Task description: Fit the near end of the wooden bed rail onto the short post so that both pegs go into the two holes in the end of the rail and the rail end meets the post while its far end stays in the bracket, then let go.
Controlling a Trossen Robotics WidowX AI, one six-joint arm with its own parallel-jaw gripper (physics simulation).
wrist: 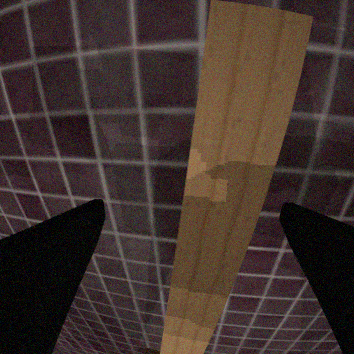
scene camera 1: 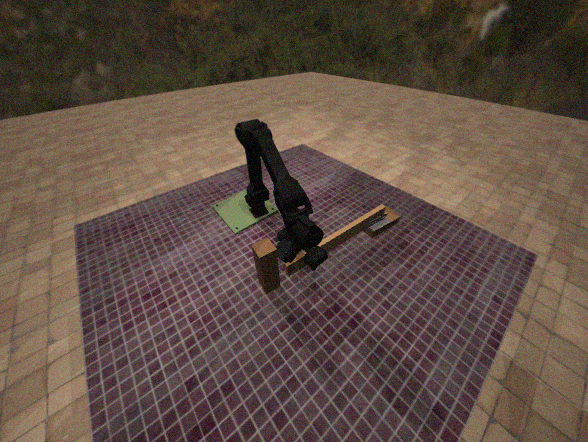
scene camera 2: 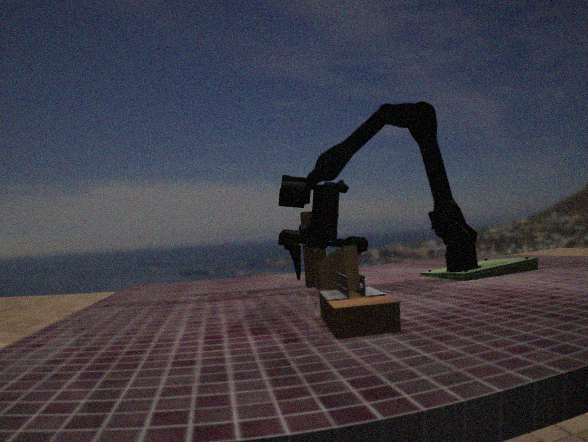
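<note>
The wooden rail (scene camera 1: 350,231) (scene camera 2: 345,265) (wrist: 235,150) runs from the bracket (scene camera 1: 393,216) (scene camera 2: 362,317), where its far end sits between upright metal plates, toward the short post (scene camera 1: 267,270) (scene camera 2: 314,265). The post stands upright. In scene camera 1 the rail's near end is low beside the post, with a narrow gap between them. My gripper (scene camera 1: 301,255) (scene camera 2: 327,272) (wrist: 194,209) is open, pointing down over the near part of the rail. The fingers straddle the rail without gripping it; it lies closer to the right finger in the wrist view. The pegs and end holes are hidden.
The arm's green base plate (scene camera 1: 237,212) (scene camera 2: 510,265) lies behind the rail and post in scene camera 1. All stand on a purple tiled surface (scene camera 1: 300,350) (scene camera 2: 200,370). Light paving (scene camera 1: 540,320) surrounds it.
</note>
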